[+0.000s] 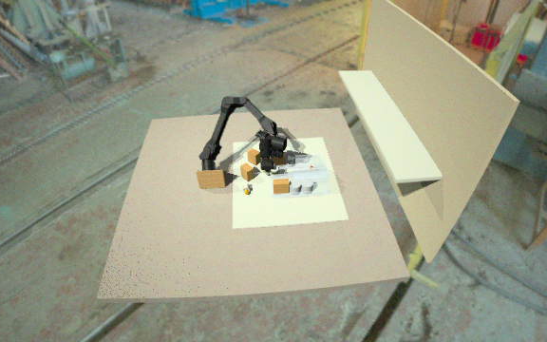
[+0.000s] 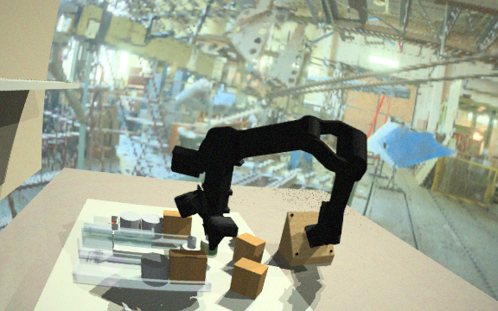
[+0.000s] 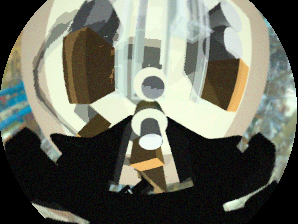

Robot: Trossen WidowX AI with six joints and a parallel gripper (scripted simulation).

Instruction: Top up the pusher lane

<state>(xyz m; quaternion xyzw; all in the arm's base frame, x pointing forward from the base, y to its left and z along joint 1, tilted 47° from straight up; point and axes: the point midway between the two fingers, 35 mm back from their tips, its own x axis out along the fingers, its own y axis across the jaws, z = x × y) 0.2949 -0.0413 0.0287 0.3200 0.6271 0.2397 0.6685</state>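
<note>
Now: gripper tip 190 mm short of the clear sprung lane, 40 mm to the left of it and 30 mm above it. Round my gripper tip: red mark (230 mm ahead, 60 mm to the right, 20 mm above); then yellow jar (120 mm behind, 100 mm to the right, 30 mm below); then pusher plate (150 mm ahead, 40 mm to the right).
</note>
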